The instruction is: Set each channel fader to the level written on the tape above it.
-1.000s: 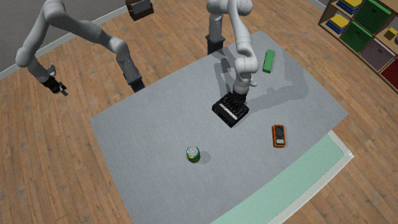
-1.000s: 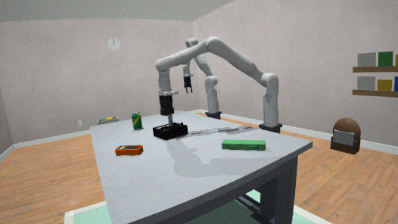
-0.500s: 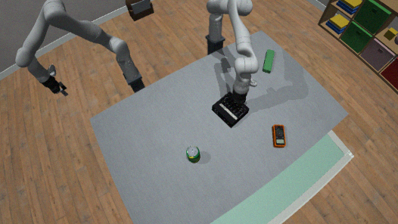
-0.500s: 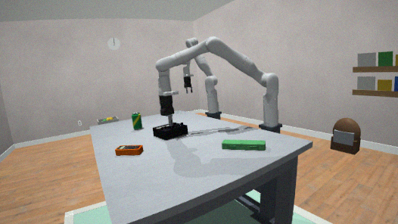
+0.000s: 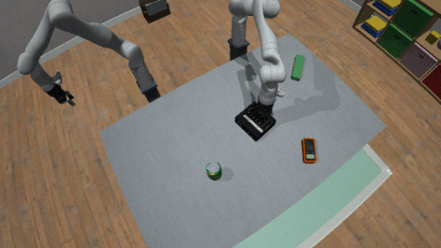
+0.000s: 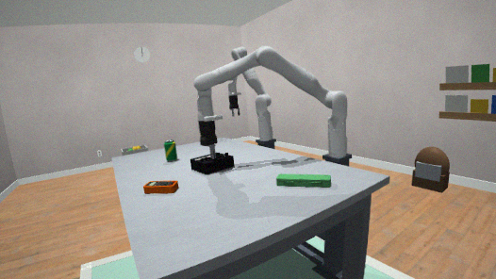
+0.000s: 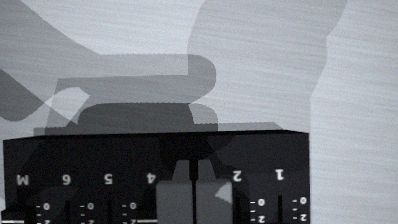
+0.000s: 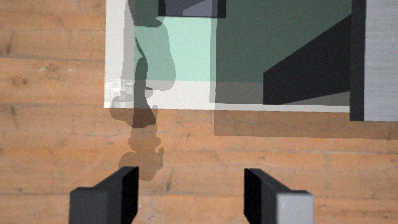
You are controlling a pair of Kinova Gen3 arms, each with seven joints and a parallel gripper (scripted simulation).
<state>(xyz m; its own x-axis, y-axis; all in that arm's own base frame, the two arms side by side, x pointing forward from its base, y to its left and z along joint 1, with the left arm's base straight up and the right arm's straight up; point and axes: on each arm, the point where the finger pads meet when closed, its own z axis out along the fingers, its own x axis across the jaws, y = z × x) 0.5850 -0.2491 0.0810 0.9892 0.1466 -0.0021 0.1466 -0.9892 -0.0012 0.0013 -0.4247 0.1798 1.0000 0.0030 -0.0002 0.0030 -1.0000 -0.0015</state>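
Right now the fader 3 is 2 cm to the right of my left hand and 2 cm below it. The rest, counted from my left hand: fader 1: 5 cm ahead, 2 cm to the right, 2 cm below; then fader 2: 3 cm to the right, 3 cm ahead, 2 cm below; then fader 4: 2 cm to the right, 2 cm below, 2 cm behind.
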